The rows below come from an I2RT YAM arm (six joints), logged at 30 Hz.
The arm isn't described. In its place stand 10 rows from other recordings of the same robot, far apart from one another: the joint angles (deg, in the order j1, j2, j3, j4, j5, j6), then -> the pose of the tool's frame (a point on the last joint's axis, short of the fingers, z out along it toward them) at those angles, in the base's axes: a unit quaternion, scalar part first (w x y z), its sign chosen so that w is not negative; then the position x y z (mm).
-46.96 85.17 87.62 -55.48 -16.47 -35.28 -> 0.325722 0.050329 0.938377 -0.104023 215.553 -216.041 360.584
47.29 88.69 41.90 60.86 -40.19 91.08 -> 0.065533 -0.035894 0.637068 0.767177 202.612 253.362 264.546
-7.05 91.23 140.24 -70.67 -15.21 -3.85 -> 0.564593 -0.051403 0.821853 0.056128 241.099 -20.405 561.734
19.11 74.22 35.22 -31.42 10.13 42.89 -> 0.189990 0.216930 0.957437 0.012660 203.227 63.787 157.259
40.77 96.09 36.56 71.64 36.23 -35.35 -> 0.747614 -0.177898 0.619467 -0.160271 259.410 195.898 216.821
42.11 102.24 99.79 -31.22 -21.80 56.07 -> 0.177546 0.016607 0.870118 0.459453 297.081 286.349 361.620
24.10 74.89 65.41 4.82 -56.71 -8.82 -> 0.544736 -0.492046 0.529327 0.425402 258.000 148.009 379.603
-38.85 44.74 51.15 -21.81 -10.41 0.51 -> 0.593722 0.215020 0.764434 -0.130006 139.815 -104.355 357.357
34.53 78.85 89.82 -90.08 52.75 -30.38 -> 0.100969 -0.443036 0.775187 -0.438872 194.096 99.151 384.216
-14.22 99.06 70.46 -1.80 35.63 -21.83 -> 0.367772 0.096887 0.834424 -0.398864 377.009 -116.932 257.519
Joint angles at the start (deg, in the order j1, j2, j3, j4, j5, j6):
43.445 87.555 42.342 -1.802 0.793 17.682
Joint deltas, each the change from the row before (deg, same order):
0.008 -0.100 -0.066 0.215 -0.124 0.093
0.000 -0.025 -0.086 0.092 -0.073 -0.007
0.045 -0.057 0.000 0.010 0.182 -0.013
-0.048 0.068 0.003 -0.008 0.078 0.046
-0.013 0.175 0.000 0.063 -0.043 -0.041
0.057 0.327 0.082 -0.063 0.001 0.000
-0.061 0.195 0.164 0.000 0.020 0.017
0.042 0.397 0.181 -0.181 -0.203 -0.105
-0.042 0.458 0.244 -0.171 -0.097 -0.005
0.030 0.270 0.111 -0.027 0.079 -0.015
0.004 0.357 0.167 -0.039 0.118 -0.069
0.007 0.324 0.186 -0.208 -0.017 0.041
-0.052 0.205 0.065 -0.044 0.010 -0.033
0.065 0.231 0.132 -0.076 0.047 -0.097
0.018 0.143 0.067 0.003 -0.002 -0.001
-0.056 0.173 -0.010 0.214 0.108 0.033
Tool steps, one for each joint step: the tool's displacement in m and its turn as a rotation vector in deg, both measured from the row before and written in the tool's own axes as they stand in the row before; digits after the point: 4 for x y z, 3 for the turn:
-0.0002 0.0002 -0.0003 -0.199 -0.198 0.090
0.0003 0.0000 0.0000 -0.079 -0.007 -0.007
-0.0001 0.0002 -0.0002 0.123 -0.110 -0.045
0.0001 -0.0003 0.0003 0.128 0.036 0.080
0.0003 -0.0001 0.0007 0.002 0.117 -0.033
0.0006 0.0001 0.0013 0.058 0.304 -0.046
-0.0006 -0.0002 0.0006 0.068 0.011 0.061
0.0004 0.0003 0.0014 -0.100 0.448 -0.141
0.0000 -0.0002 0.0016 0.051 0.388 0.022
0.0001 0.0001 0.0010 0.113 0.159 -0.039
0.0000 0.0000 0.0013 0.179 0.183 -0.075
0.0001 0.0000 0.0011 0.084 0.336 0.031
0.0001 -0.0003 0.0008 0.098 0.162 0.004
0.0001 0.0003 0.0008 0.057 0.165 -0.148
0.0000 0.0001 0.0005 0.009 0.074 -0.016
0.0000 -0.0004 0.0008 0.129 -0.072 0.076

